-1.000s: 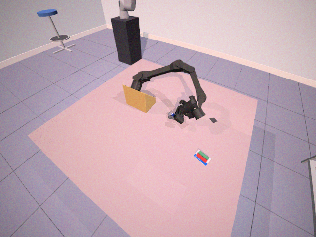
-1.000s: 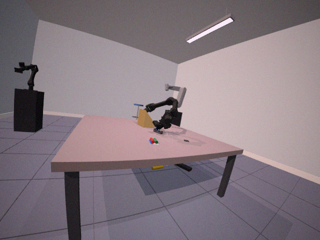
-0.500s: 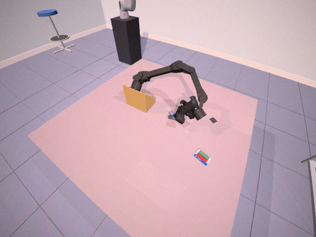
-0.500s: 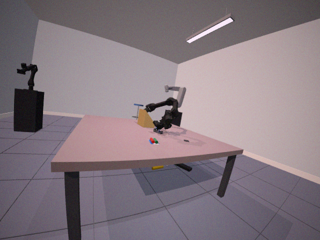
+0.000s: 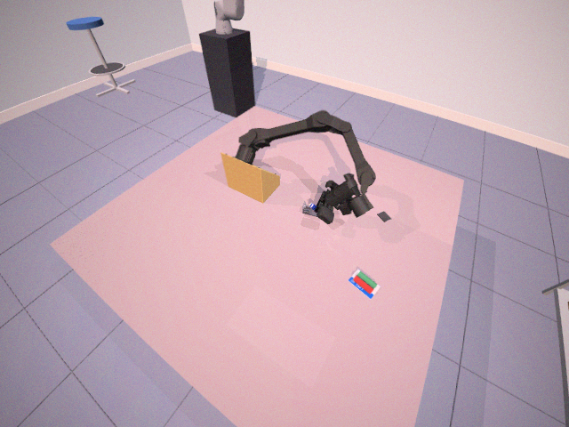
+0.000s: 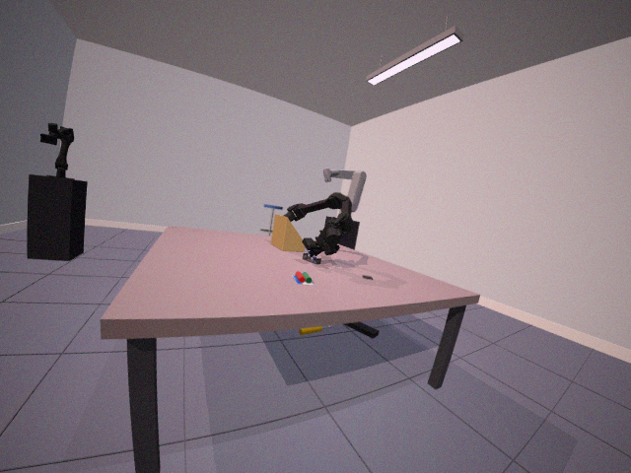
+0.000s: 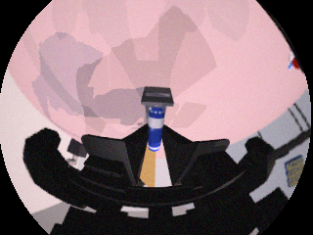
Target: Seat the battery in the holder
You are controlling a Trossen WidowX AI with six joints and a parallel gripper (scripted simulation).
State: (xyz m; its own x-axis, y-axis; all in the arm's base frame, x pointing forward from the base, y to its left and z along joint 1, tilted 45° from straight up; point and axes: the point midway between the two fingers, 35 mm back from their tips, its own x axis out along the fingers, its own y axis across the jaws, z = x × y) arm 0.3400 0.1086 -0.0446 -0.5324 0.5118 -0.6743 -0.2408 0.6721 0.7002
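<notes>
The battery lies 10 mm above my gripper tip.
</notes>
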